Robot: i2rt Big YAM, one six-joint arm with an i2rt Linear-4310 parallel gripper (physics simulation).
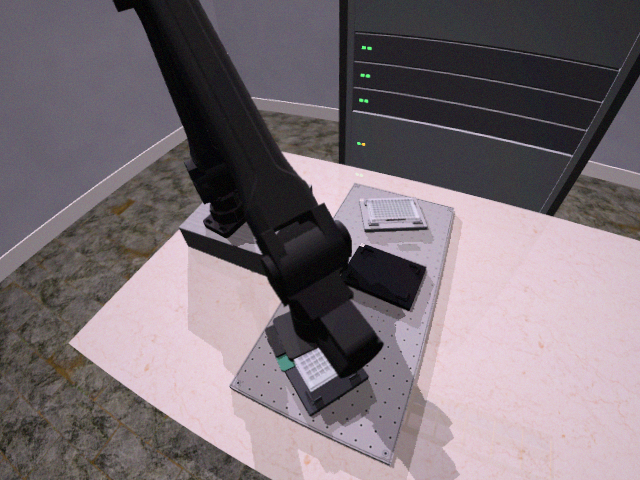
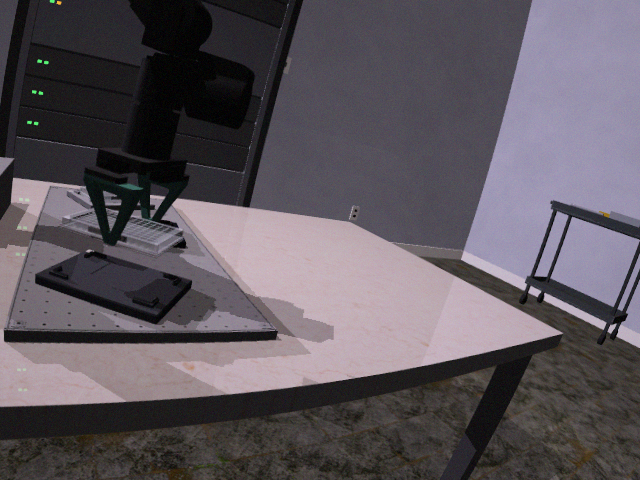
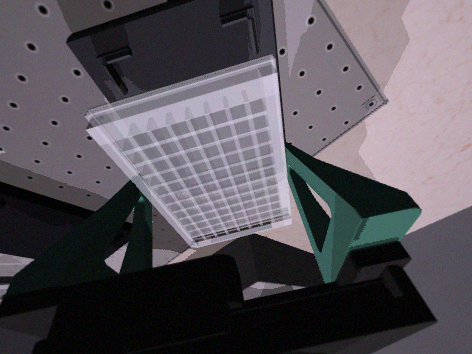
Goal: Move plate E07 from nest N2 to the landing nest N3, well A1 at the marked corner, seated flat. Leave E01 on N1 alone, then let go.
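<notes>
Plate E07 (image 1: pixel 312 368) (image 2: pixel 150 232) (image 3: pixel 201 164) is a clear well plate. My gripper (image 2: pixel 131 227) (image 3: pixel 213 165) is shut on its long sides and holds it a little above the black nest N2 (image 1: pixel 316 398) (image 2: pixel 113 284) (image 3: pixel 171 49), slightly tilted. Nest N2 lies bare under it at the near end of the grey perforated board (image 1: pixel 382 413) (image 2: pixel 222 310) (image 3: pixel 324 95). The empty black landing nest N3 (image 1: pixel 385 275) sits in the middle of the board, turned at an angle. Plate E01 (image 1: pixel 392 211) (image 2: pixel 77 196) rests on N1 at the far end.
The arm's grey base block (image 1: pixel 207 238) stands left of the board on the pink marble table (image 1: pixel 516 310) (image 2: pixel 361 289). A dark server rack (image 1: pixel 465 103) stands behind the table. A wheeled cart (image 2: pixel 570 296) stands by the far wall.
</notes>
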